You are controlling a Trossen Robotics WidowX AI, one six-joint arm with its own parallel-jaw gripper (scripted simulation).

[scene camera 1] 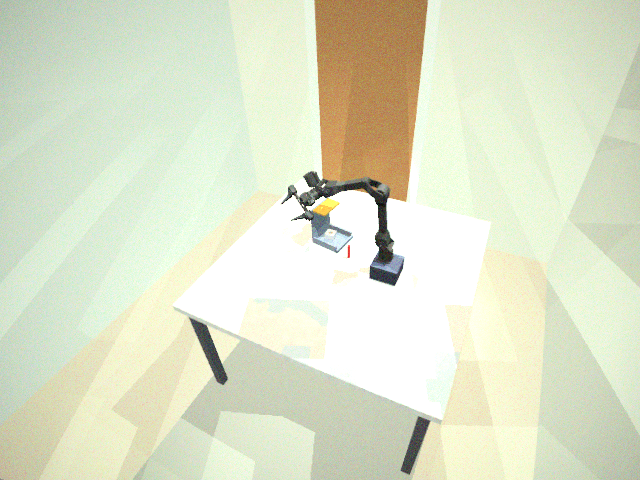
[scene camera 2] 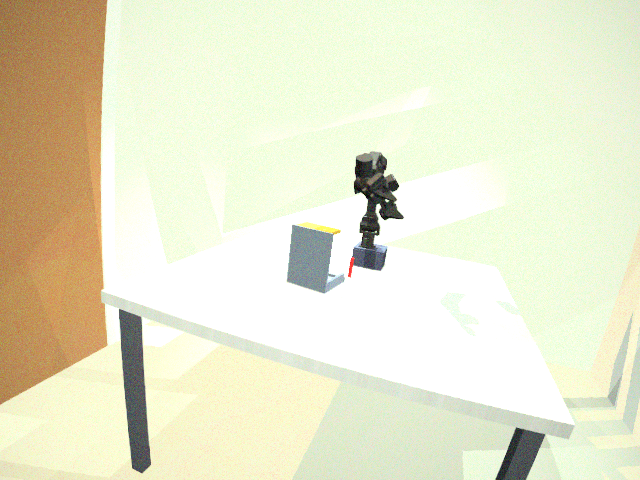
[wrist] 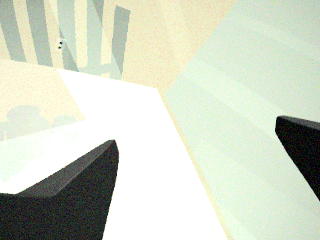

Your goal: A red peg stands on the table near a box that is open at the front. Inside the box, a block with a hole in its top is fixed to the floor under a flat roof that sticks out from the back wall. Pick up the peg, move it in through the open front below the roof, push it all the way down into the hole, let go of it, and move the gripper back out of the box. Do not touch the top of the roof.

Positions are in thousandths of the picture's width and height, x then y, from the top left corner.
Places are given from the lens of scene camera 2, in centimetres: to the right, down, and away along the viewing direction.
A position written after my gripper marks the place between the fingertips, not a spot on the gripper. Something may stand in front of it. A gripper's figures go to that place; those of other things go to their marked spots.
my gripper (scene camera 2: 626,436): 25, -9, 112
box wall (scene camera 2: 485,522): -3, 4, 127
